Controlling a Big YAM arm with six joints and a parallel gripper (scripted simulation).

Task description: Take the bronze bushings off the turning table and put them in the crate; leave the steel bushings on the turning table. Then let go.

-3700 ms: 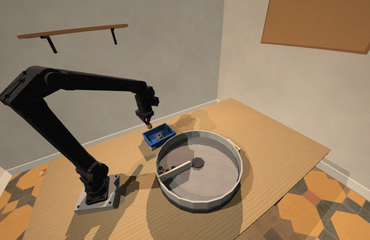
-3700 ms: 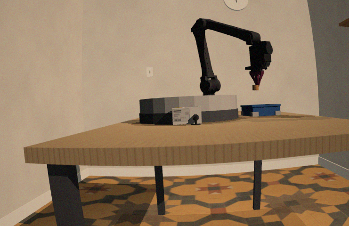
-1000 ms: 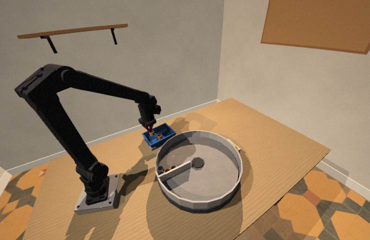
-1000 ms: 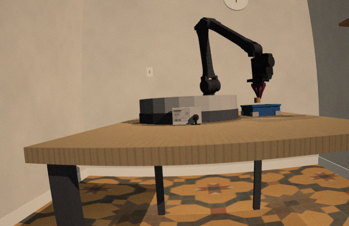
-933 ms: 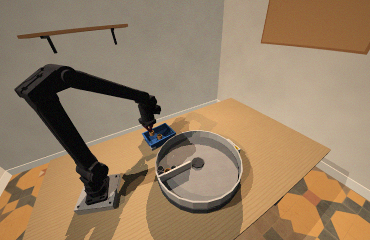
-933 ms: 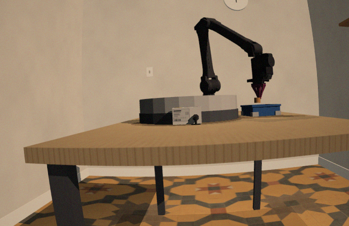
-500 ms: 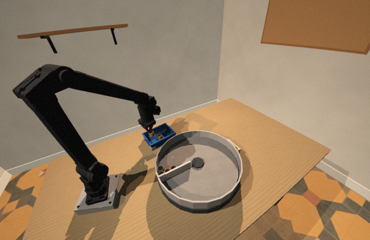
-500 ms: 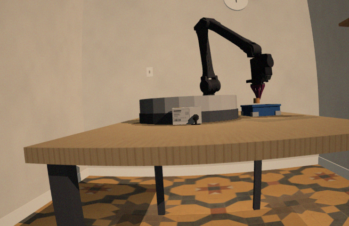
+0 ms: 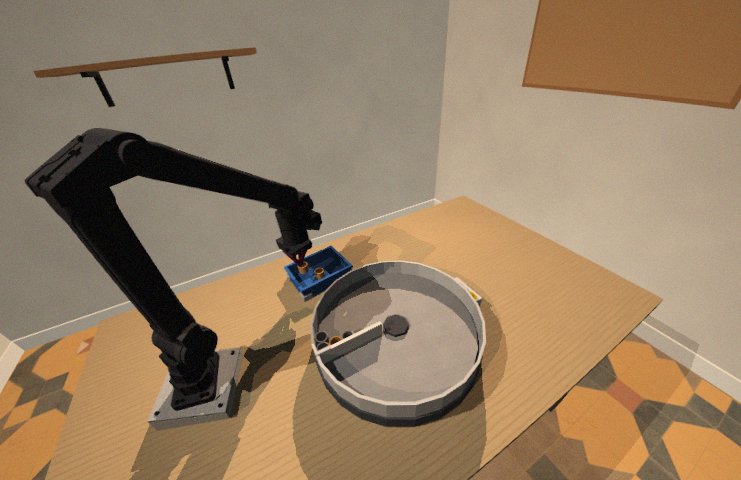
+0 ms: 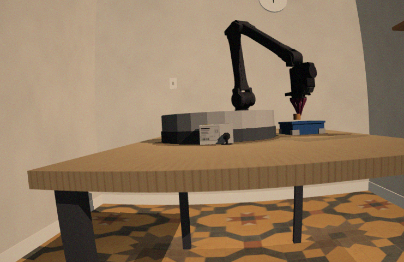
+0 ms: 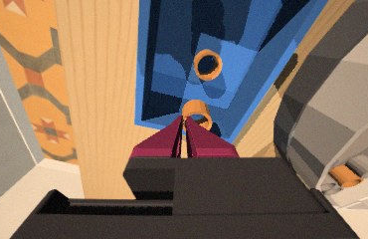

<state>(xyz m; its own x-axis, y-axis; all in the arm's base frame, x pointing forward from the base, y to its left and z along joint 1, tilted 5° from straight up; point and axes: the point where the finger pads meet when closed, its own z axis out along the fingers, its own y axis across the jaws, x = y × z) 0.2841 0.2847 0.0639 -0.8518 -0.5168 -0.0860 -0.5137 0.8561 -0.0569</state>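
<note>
The blue crate lies 60 mm below my hand and 50 mm ahead of it. From my hand the other things lie so: grey turning table (320 mm to the right, 200 mm ahead, 30 mm below).
</note>
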